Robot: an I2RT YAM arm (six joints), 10 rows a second.
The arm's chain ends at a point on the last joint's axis. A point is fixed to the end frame.
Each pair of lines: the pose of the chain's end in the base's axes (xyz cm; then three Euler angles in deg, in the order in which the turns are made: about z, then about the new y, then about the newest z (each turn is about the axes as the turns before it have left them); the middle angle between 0 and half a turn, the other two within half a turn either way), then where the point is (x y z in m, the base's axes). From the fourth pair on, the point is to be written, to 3 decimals.
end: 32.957 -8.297 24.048 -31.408 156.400 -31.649
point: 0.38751 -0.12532 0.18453
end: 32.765 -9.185 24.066 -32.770 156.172 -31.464
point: 0.38466 -0.13579 0.18499
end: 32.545 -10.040 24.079 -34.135 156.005 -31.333
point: 0.38147 -0.14585 0.18532
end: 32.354 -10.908 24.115 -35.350 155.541 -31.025
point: 0.379 -0.156 0.186
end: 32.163 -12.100 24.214 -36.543 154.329 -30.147
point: 0.376 -0.170 0.189
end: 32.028 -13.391 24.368 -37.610 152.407 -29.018
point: 0.375 -0.186 0.193
